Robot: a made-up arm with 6 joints. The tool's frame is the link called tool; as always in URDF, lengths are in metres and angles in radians. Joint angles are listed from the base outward. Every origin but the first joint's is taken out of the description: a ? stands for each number. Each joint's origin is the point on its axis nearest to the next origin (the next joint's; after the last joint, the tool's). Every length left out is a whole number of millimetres.
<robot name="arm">
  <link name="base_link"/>
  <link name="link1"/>
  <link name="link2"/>
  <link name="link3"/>
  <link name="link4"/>
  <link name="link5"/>
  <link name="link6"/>
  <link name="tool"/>
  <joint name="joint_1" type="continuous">
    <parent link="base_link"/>
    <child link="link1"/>
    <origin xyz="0 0 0.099"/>
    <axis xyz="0 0 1"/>
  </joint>
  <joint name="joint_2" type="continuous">
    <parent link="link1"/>
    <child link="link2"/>
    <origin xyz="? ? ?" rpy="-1.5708 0 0"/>
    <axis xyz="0 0 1"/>
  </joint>
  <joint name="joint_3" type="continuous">
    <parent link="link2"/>
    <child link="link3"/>
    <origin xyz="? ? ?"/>
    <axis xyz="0 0 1"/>
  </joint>
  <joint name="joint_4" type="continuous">
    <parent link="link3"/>
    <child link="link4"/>
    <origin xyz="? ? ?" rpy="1.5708 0 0"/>
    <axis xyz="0 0 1"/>
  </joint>
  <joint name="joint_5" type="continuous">
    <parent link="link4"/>
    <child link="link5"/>
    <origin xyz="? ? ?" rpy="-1.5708 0 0"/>
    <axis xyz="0 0 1"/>
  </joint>
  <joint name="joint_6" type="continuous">
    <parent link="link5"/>
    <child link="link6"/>
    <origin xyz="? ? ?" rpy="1.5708 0 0"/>
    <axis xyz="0 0 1"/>
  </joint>
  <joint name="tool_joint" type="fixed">
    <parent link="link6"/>
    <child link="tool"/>
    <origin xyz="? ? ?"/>
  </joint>
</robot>
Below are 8 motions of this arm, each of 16 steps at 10 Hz.
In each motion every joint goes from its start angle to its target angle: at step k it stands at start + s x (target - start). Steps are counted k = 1, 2, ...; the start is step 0. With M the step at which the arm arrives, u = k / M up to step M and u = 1 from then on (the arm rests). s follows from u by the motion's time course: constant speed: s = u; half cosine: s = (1 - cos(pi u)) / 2; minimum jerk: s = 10 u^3 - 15 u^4 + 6 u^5.
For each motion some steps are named. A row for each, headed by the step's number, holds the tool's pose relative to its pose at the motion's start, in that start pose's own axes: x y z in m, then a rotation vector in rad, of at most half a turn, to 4 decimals.
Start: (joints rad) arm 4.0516 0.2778 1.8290 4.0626 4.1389 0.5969
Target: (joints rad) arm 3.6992 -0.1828 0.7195 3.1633 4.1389 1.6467
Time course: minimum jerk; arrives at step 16
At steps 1, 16:
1: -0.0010 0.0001 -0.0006 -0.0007 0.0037 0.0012
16: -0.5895 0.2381 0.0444 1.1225 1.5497 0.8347

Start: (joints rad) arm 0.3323 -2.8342 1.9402 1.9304 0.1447 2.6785
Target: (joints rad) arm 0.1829 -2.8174 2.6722 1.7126 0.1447 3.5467
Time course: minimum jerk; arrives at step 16
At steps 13, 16:
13: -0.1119 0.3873 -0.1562 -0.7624 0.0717 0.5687
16: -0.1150 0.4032 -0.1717 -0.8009 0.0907 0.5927

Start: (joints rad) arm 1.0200 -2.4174 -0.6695 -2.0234 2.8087 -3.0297
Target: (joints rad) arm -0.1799 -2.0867 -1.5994 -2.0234 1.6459 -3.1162
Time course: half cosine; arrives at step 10
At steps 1, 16:
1: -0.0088 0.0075 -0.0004 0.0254 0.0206 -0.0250
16: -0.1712 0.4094 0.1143 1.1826 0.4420 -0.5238

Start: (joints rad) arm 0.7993 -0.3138 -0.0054 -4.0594 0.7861 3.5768
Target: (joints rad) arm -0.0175 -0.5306 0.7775 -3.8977 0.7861 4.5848
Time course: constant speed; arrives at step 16
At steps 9, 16:
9: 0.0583 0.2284 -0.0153 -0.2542 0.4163 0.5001
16: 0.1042 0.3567 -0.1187 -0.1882 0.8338 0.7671

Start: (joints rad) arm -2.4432 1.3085 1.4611 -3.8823 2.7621 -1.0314
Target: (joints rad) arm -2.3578 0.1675 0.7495 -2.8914 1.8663 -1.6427
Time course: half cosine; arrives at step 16
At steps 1, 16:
1: -0.0051 -0.0001 0.0105 -0.0002 0.0090 -0.0184
16: 0.2896 0.4684 1.1864 -1.0860 0.0326 -1.1903

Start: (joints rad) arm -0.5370 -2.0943 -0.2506 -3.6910 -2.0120 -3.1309
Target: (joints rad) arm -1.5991 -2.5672 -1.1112 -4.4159 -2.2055 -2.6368
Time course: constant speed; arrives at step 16
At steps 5, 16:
5: 0.1766 0.0467 -0.3619 -0.1310 -0.3685 0.2228
16: 0.6518 -0.2782 -0.6421 -0.9887 -0.4089 0.8906

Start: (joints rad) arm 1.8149 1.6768 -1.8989 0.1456 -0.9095 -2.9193
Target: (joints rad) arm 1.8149 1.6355 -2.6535 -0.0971 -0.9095 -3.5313
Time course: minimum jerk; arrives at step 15
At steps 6, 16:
6: 0.0996 -0.0513 0.0779 0.1080 0.2402 -0.2189
16: 0.3543 -0.1610 0.1323 0.1286 0.8285 -0.7024

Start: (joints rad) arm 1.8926 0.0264 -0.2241 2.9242 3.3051 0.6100
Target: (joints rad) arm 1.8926 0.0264 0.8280 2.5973 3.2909 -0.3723
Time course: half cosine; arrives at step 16
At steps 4, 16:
4: 0.0303 -0.0320 0.0145 -0.1156 -0.1077 -0.1024
16: 0.1479 -0.1614 0.2078 -0.5592 -0.9528 -0.6516

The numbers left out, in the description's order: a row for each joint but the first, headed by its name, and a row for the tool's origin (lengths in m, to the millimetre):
joint_2: 0 0.05 0
joint_3: 0 -0.768 0
joint_4: 0 -0.454 0
joint_5: 0 0 0
joint_6: 0 -0.152 0
tool: 0 0 0

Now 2 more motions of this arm.
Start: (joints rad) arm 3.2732 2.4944 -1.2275 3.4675 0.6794 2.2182
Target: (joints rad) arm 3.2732 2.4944 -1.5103 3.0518 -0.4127 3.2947
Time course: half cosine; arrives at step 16
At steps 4, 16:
4: -0.0073 0.0108 0.0096 -0.1194 0.0467 0.1140
16: -0.0215 0.0199 0.0161 -0.3850 0.7075 0.6046

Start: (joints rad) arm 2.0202 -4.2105 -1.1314 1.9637 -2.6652 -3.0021
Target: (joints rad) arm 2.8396 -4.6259 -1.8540 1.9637 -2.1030 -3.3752
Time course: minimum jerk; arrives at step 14
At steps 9, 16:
9: 0.4608 -0.3335 -0.3192 -0.8789 -1.0069 -0.2562
16: 0.5789 -0.4884 -0.3189 -1.1873 -1.2529 -0.2625

